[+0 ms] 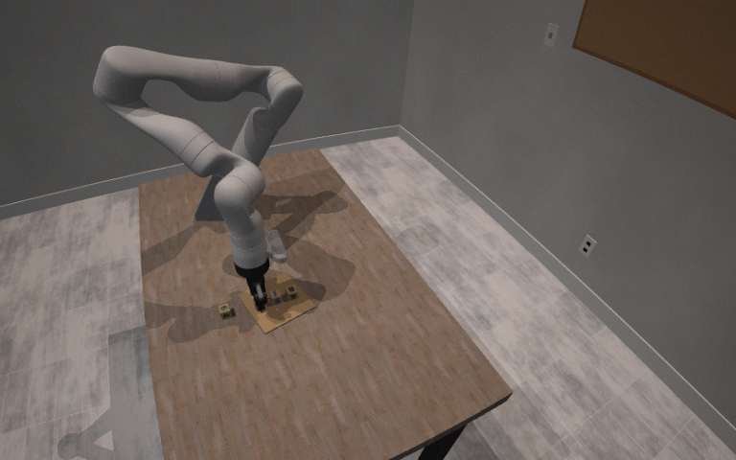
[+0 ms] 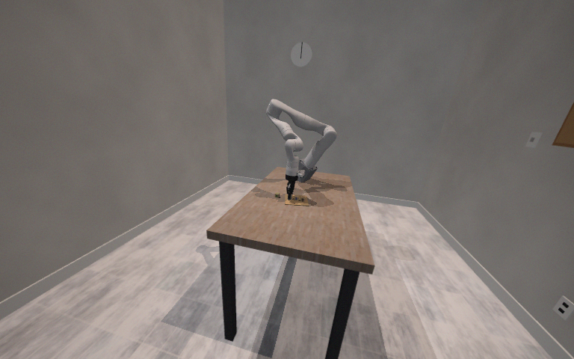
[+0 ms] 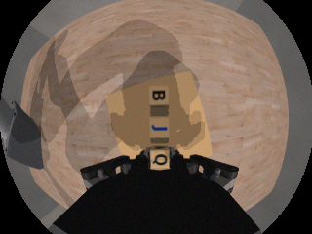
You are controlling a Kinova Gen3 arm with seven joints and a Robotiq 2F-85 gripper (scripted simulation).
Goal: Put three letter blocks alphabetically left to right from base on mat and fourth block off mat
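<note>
The block is 10 mm below my hand. The rest, counted from my hand: tan mat 10 mm behind, 40 mm to the left, 20 mm below.
</note>
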